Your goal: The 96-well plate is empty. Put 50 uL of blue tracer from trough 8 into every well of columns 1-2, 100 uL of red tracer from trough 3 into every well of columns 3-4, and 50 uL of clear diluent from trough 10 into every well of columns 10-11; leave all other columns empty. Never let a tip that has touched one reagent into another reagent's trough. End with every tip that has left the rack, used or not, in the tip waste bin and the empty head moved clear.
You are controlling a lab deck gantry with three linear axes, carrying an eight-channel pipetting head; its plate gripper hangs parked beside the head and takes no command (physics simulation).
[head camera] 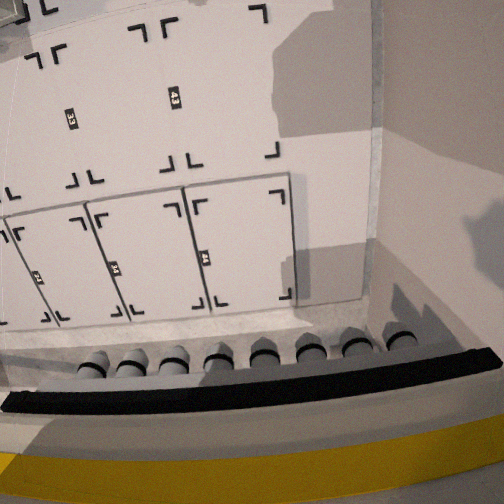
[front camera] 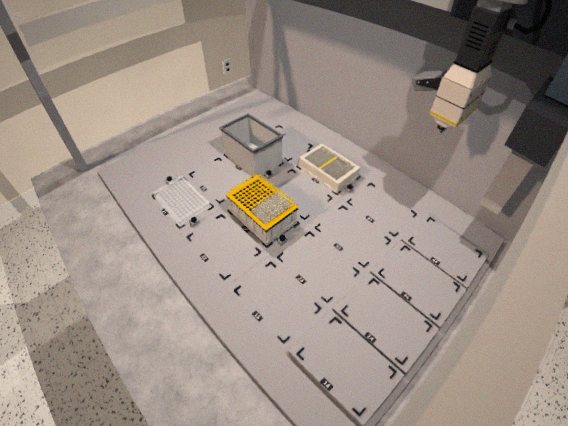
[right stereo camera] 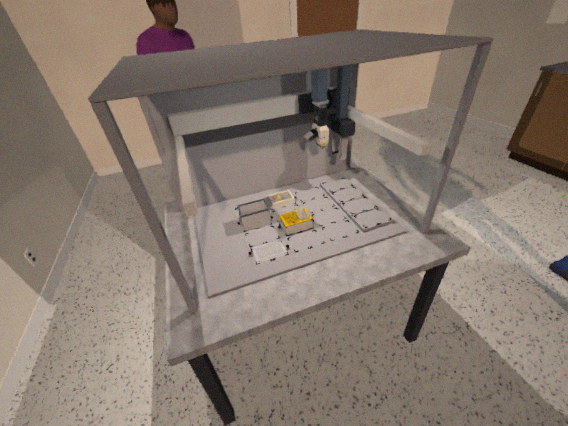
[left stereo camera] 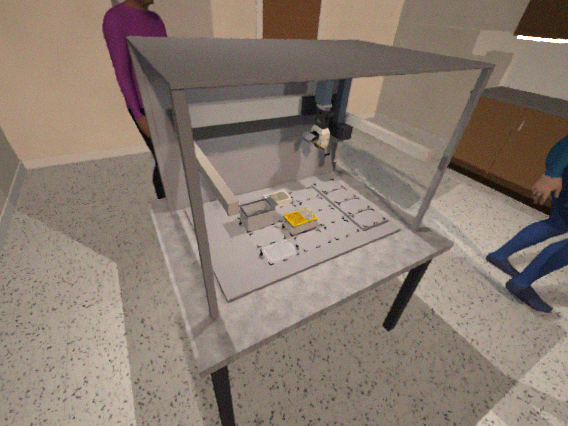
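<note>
The pipetting head (front camera: 457, 97) (left stereo camera: 322, 137) (right stereo camera: 322, 135) hangs high at the back right. Its nozzles (head camera: 264, 352) are bare in the head camera. The plate gripper (right stereo camera: 336, 151) hangs small beside it; its finger state is unclear. The 96-well plate (front camera: 181, 200) (left stereo camera: 280, 251) (right stereo camera: 270, 251) looks clear, with no colour visible. The yellow tip rack (front camera: 266, 223) (left stereo camera: 300, 219) (right stereo camera: 296, 218) has open holes in its left part and pale tips in its right. The waste bin (front camera: 240, 150) (left stereo camera: 257, 220) (right stereo camera: 255, 219) shows a pale patch inside. The trough holder (front camera: 322, 172) (left stereo camera: 278, 197) (right stereo camera: 281, 198) has a yellow strip; other liquids are unclear.
The waste bin stands left of the trough holder, behind the rack. Raised marked slots (head camera: 245, 235) lie at the deck's right end. Frame posts (left stereo camera: 192, 200) (right stereo camera: 142, 200) rise at the table's corners. The back wall (front camera: 350, 100) stands behind the deck.
</note>
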